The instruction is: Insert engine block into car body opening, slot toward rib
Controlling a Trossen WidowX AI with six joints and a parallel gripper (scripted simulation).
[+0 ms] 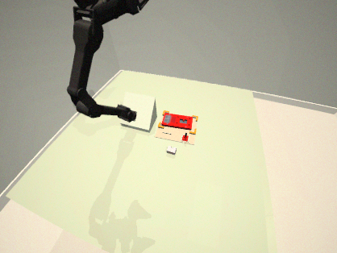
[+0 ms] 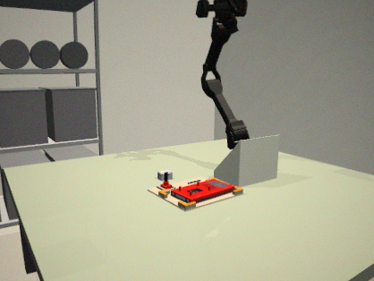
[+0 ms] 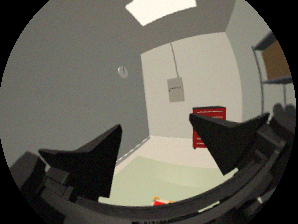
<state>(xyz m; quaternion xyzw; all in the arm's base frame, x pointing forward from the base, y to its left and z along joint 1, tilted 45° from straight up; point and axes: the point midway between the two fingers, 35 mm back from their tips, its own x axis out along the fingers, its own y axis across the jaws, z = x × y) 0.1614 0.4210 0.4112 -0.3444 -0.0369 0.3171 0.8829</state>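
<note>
Right now my gripper tip is 11 cm short of the grey engine block, 15 cm to the left of it and 65 cm above it. Round my gripper tip: black upright peg 16 cm ahead, 4 cm to the right, 64 cm below.
</note>
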